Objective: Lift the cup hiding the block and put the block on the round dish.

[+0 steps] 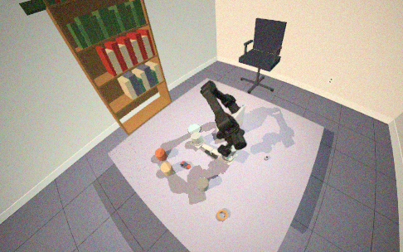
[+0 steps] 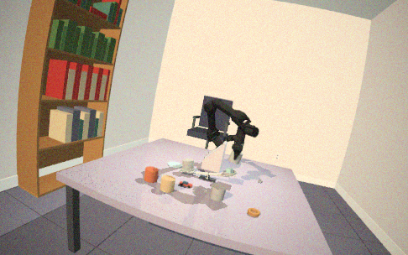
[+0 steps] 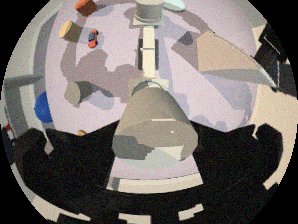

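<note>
The green block is 80 mm below my gripper tip and 10 mm to the right of it. Round my gripper tip: yellow cylinder (310 mm ahead, 250 mm to the right, 130 mm below); then round dish (390 mm to the right, 170 mm below, 70 mm behind); then red toy car (210 mm to the right, 200 mm ahead, 160 mm below).
</note>
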